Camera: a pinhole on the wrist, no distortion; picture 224 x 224 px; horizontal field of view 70.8 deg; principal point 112.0 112.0 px. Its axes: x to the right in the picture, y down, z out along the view. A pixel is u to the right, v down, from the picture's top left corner.
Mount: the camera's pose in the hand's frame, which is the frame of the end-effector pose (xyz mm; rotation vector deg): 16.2 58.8 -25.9 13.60 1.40 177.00
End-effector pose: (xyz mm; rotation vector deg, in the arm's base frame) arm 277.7 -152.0 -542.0 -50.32 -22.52 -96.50
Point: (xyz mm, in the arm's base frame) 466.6 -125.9 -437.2
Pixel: 116.5 35.3
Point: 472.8 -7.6 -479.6
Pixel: 201.9 68.0
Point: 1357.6 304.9 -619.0
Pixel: outside the picture
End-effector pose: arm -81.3 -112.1 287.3 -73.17 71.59 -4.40
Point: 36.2 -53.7 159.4
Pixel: 70.9 120.0
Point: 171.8 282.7 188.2
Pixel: 172.7 109.9
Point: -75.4 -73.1 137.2
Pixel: 45.4 8.5
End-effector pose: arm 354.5 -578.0 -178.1 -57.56 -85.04 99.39
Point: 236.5 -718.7 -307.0
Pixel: 190.8 38.4
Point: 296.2 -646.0 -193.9
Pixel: 200.8 169.3
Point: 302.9 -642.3 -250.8
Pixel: 197.7 78.5
